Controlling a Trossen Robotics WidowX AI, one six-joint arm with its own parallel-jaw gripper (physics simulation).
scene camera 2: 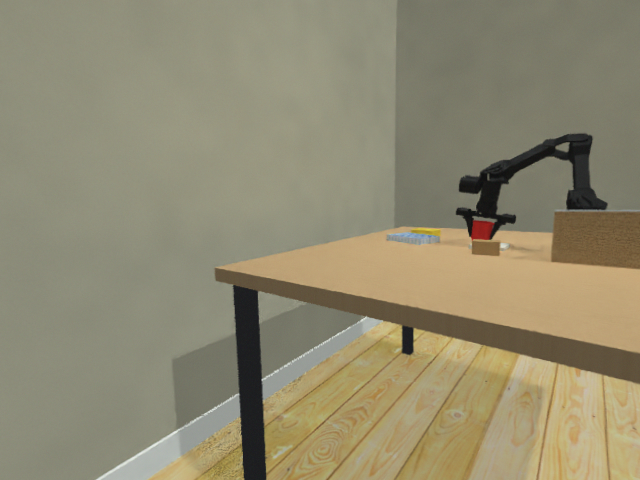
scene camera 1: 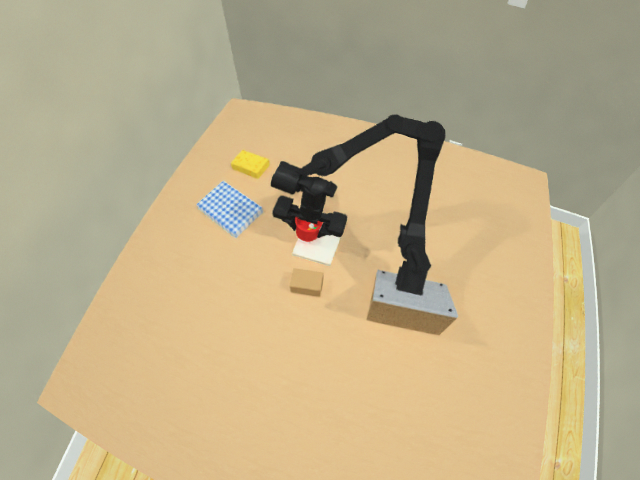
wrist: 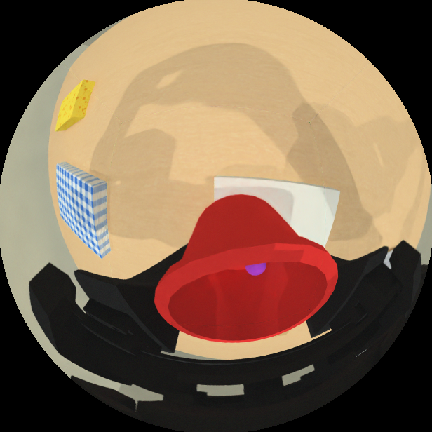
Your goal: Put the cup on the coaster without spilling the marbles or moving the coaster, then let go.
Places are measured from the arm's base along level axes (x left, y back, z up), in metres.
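Pixels of known places: gripper, between the fingertips: (scene camera 2: 479, 238) (scene camera 1: 306, 233); arm's base, origin of its link: (scene camera 2: 591, 234) (scene camera 1: 409, 288).
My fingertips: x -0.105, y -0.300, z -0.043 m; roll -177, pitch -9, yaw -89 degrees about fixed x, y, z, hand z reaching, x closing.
For each thing: its top centre in the pictures, then the offset to it from my fingertips.
- red cup, centre of its top: (scene camera 1: 307, 218) (scene camera 2: 482, 220) dx -0.006, dy +0.004, dz +0.065 m
- white square coaster, centre of its top: (scene camera 1: 317, 242) (scene camera 2: 489, 244) dx +0.010, dy +0.034, dz -0.017 m
- brown box, centre of its top: (scene camera 1: 306, 279) (scene camera 2: 486, 240) dx +0.139, dy +0.045, dz +0.014 m
- blue checked cloth, centre of its top: (scene camera 1: 228, 205) (scene camera 2: 412, 235) dx -0.031, dy -0.262, dz -0.005 m
- yellow sponge, centre of its top: (scene camera 1: 249, 161) (scene camera 2: 425, 229) dx -0.216, dy -0.271, dz +0.001 m
The red cup (scene camera 1: 307, 232) (scene camera 2: 482, 230) (wrist: 240, 225) is close to upright between the fingers of my gripper (scene camera 1: 308, 230) (scene camera 2: 482, 237) (wrist: 238, 246), which is shut on it. Several marbles (scene camera 1: 312, 226) show inside the cup in scene camera 1, and a purple marble (wrist: 255, 269) shows in the wrist view. The white square coaster (scene camera 1: 316, 251) (scene camera 2: 504, 246) (wrist: 315, 210) lies flat on the table. The cup is low and overlaps the coaster's back left part in scene camera 1. Its base is hidden in scene camera 2, so I cannot tell whether it touches the coaster.
A brown box (scene camera 1: 307, 281) (scene camera 2: 485, 248) lies in front of the coaster. A blue checked cloth (scene camera 1: 230, 208) (scene camera 2: 413, 238) (wrist: 82, 207) and a yellow sponge (scene camera 1: 250, 163) (scene camera 2: 426, 231) (wrist: 75, 107) lie to the left. The arm's base block (scene camera 1: 410, 316) (scene camera 2: 594, 237) stands at the right.
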